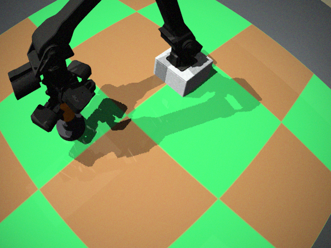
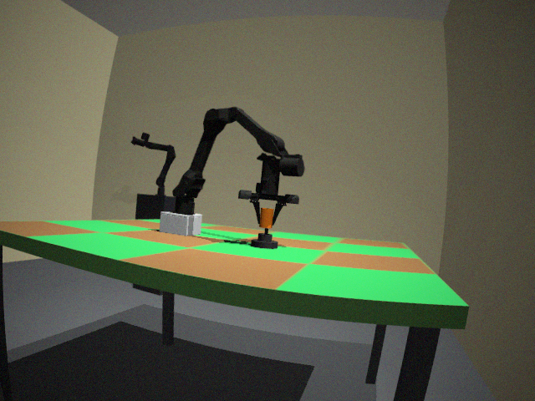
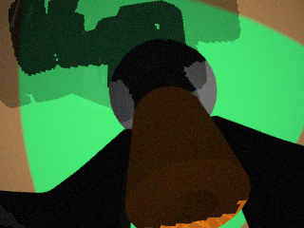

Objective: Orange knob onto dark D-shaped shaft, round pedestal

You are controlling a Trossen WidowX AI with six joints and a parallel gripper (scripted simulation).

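My gripper tip is 20 mm below the orange knob. Round my gripper tip: pedestal 40 mm below.
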